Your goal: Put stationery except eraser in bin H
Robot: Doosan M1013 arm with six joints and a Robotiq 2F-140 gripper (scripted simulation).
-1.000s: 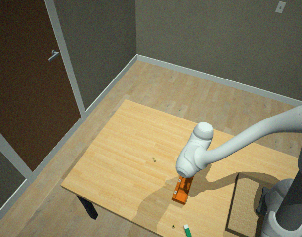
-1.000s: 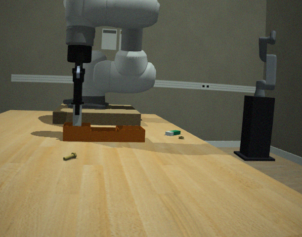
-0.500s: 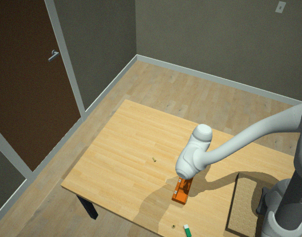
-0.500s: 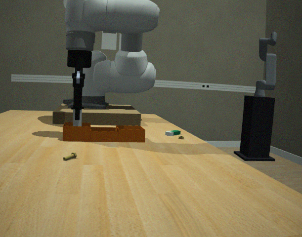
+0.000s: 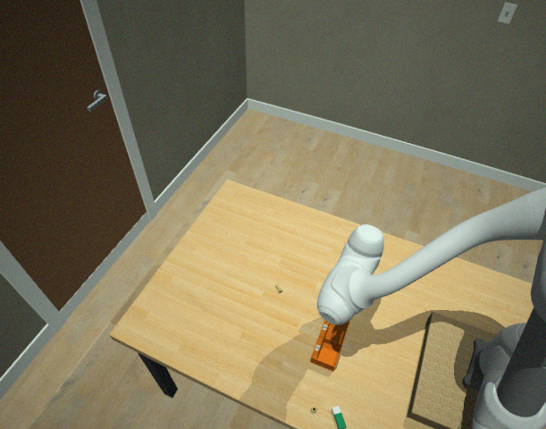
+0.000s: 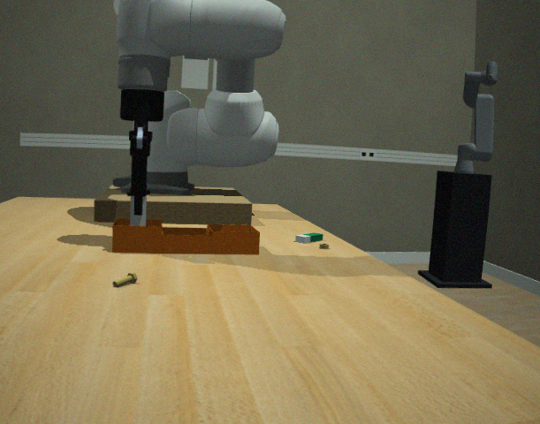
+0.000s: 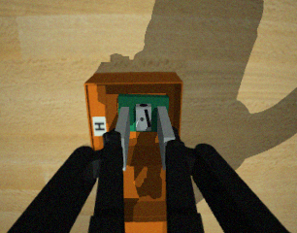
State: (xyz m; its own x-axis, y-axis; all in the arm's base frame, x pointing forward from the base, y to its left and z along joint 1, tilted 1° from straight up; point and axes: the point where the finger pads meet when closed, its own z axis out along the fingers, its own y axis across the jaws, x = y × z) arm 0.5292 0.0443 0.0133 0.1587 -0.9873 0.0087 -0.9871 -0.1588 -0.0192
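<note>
Now: the white sharpener 3 cm below my hand. The rest, counted from my hand: brass bolt (25 cm ahead, 3 cm to the left, 5 cm below); then orange three-compartment bin (1 cm behind, 8 cm to the left, 4 cm below); then green flat pad (5 cm below).
</note>
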